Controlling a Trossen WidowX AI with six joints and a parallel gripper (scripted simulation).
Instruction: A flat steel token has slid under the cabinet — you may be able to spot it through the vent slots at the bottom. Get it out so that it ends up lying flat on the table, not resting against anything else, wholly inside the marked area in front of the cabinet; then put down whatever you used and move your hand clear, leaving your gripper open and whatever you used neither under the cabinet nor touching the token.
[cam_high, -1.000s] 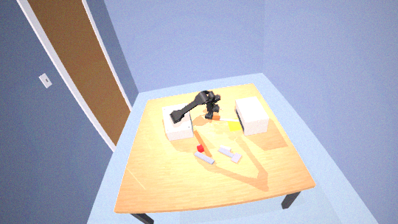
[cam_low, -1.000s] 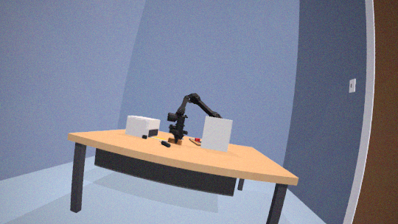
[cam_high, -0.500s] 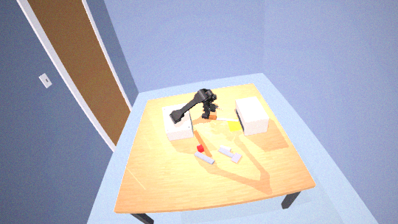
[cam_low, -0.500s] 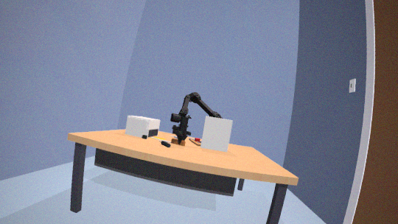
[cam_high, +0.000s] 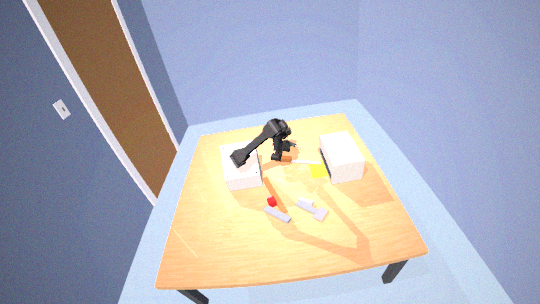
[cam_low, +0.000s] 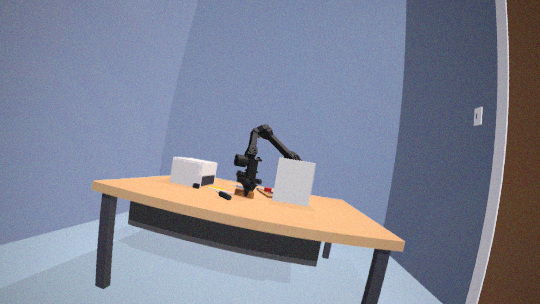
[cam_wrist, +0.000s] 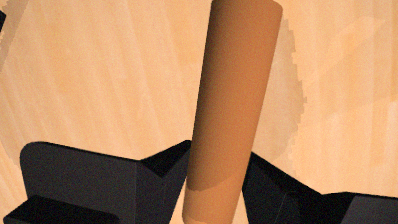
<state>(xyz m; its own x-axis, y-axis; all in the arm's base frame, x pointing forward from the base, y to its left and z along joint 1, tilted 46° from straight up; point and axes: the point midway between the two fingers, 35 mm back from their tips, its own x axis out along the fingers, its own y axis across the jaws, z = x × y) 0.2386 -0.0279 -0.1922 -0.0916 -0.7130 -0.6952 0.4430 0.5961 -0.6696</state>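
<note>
Right now the wooden stick is 290 mm to the right of my gripper tip and 100 mm behind it. Also, from my gripper tip: grey bar: 430 mm to the right, 110 mm behind; red cube: 350 mm to the right, 120 mm behind, 10 mm above; black-handled tool: 130 mm ahead, 120 mm to the left.
</note>
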